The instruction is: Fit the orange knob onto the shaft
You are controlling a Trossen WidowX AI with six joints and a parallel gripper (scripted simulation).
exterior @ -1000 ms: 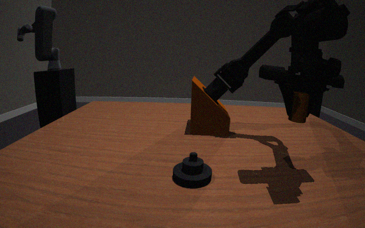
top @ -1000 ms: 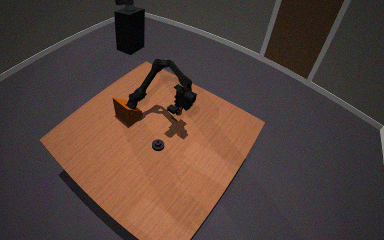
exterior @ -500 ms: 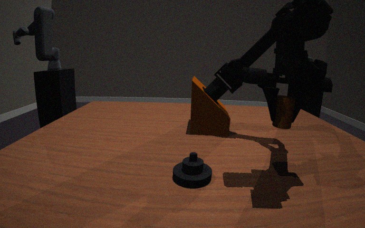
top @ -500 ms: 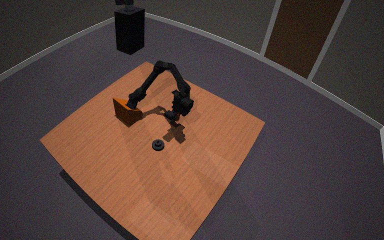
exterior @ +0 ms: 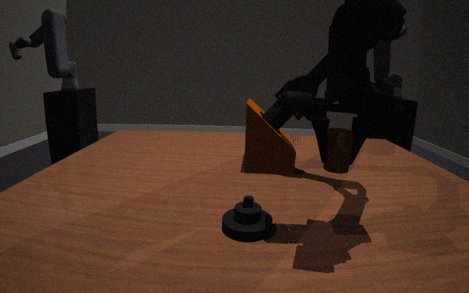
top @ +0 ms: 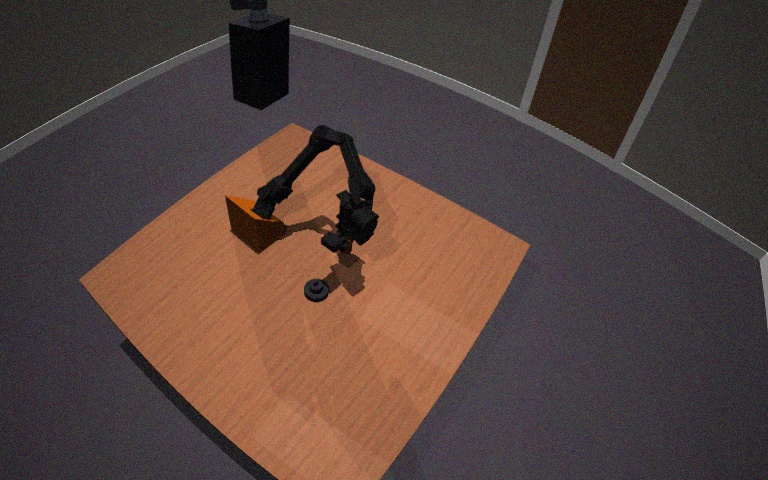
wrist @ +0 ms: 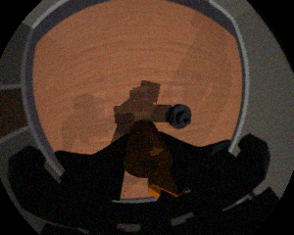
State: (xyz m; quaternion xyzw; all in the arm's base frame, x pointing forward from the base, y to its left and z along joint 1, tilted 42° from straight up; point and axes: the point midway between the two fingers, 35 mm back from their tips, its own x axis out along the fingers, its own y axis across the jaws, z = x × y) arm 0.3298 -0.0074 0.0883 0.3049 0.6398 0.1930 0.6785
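Now: the dark round pedestal 30 mm behind my gripper tip, 130 mm to the right of it and 100 mm below it. Also, from my gripper tip: orange knob 20 mm above.
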